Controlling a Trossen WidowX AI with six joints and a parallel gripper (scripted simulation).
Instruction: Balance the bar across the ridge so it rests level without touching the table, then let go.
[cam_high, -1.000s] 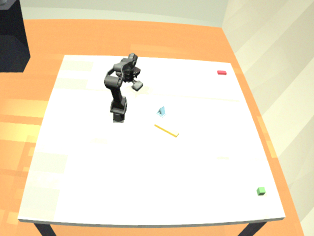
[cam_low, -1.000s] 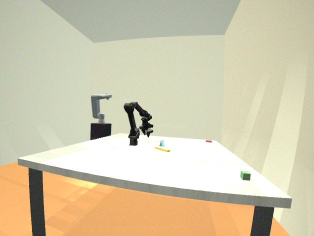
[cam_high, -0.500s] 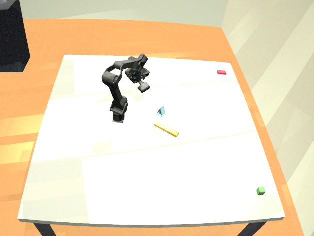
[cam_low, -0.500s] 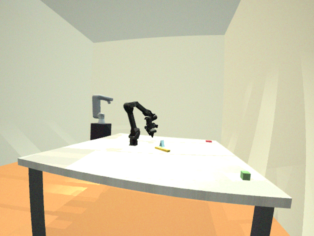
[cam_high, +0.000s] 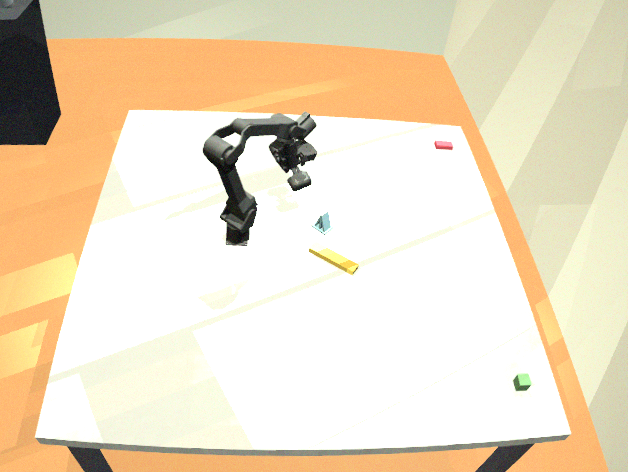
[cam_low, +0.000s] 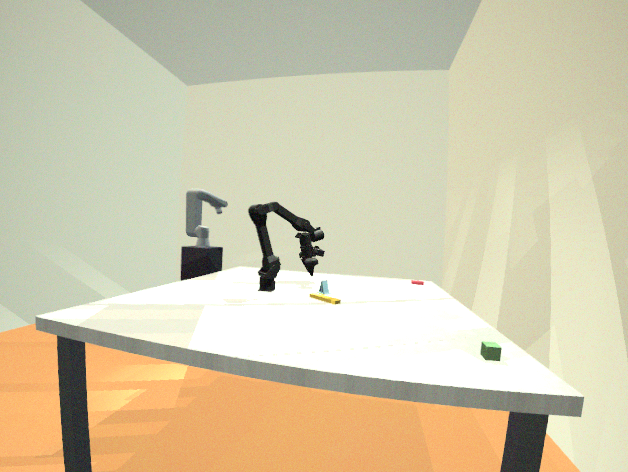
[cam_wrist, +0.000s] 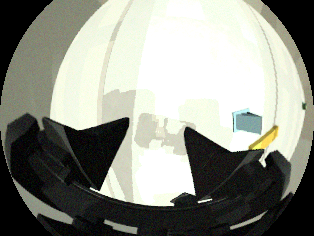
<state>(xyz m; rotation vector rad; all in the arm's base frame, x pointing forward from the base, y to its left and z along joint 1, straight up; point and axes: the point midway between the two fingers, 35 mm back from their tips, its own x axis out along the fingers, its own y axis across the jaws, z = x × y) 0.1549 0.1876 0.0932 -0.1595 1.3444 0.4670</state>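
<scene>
Right now the yellow bar is 270 mm to the right of my gripper tip, 120 mm ahead of it and 50 mm below it. Also, from my gripper tip: green cube 700 mm to the right, 580 mm ahead, 40 mm below; then small red block 580 mm ahead, 300 mm to the left, 50 mm below.
</scene>
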